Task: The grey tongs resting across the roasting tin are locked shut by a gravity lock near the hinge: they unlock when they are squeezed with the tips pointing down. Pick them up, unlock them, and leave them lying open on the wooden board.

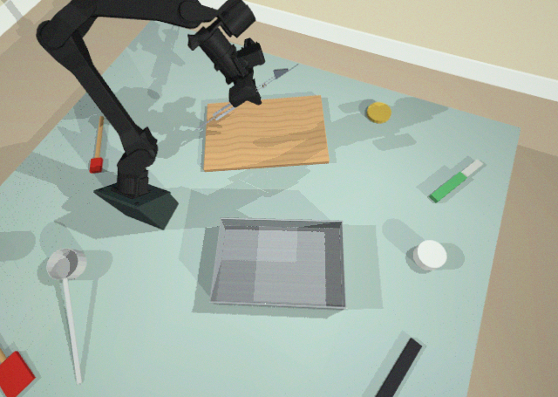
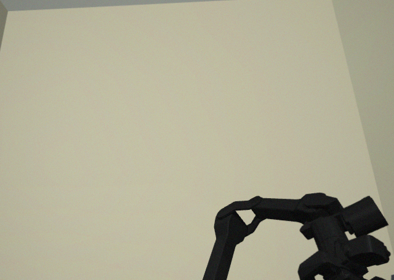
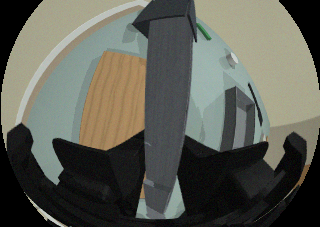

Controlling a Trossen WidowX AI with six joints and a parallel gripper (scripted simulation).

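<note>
Now: the wooden board 150 mm below my gripper tip, 10 mm to the left of it and 10 mm behind it. The rest, counted from my gripper tip: red-headed tool: 450 mm behind, 240 mm to the right, 150 mm below; yellow disc: 290 mm ahead, 200 mm to the left, 150 mm below; roasting tin: 330 mm to the right, 200 mm ahead, 130 mm below.
</note>
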